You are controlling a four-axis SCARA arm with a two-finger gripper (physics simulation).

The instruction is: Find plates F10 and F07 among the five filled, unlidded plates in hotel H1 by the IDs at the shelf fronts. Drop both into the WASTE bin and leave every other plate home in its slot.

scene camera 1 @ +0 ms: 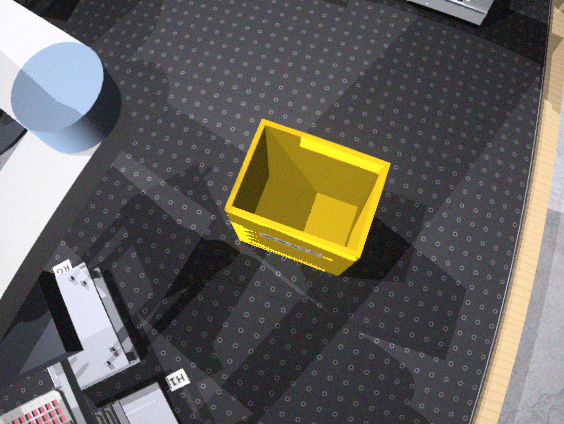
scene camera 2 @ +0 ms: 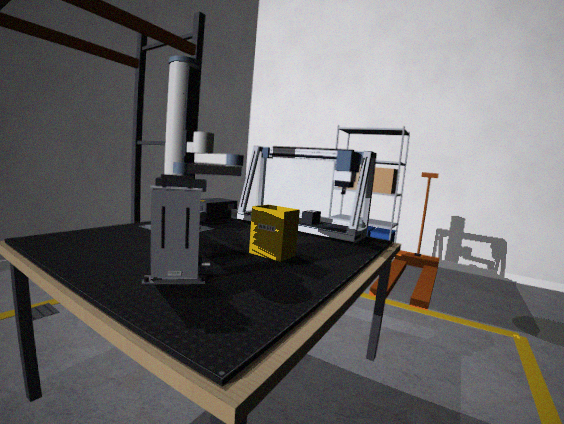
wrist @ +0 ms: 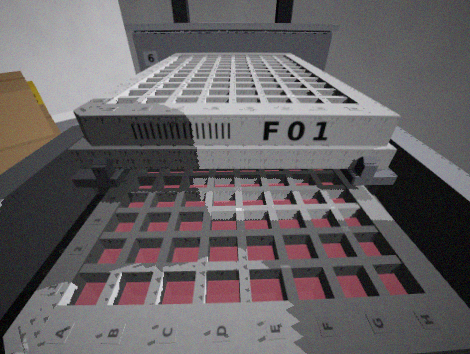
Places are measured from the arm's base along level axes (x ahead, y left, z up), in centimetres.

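Pixels of known places: gripper, fingertip midpoint: (wrist: 235, 119).
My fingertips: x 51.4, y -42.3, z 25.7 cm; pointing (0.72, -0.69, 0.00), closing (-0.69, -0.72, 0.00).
Note:
Behind a point stands the place of what it marks.
In the wrist view, plate F01 (wrist: 295, 131) {z 27.5, x 46.5, y -39.7 cm} rests on its ledges in hotel H1, its ID facing me. Directly below it, plate F10 (wrist: 220, 332) fills the lower view, with pink wells and column letters A to H; its front ID is out of sight. My gripper (wrist: 235, 119) {z 25.7, x 51.4, y -42.3 cm} is shut on plate F10, its dark fingers along the left and right sides. The yellow WASTE bin (scene camera 1: 285, 200) {z 1.9, x 61.1, y -0.2 cm} (scene camera 2: 272, 235) {z 11.0, x 67.6, y -8.5 cm} stands upright on the table; its visible inside shows no plate. Plate F07 does not show.
The H1 card (scene camera 1: 178, 379) {z 1.3, x 54.8, y -31.7 cm} lies beside the hotel base in scene camera 1. A pale nest (scene camera 1: 90, 320) {z 7.3, x 40.7, y -27.6 cm} stands near the RG card (scene camera 1: 62, 269) {z 1.3, x 30.4, y -22.8 cm}. A plate with pink wells (scene camera 1: 45, 410) {z 25.5, x 46.7, y -35.6 cm} shows at lower left, ID unreadable. A gantry frame (scene camera 2: 370, 185) {z 32.4, x 85.0, y 64.9 cm} stands behind the bin.

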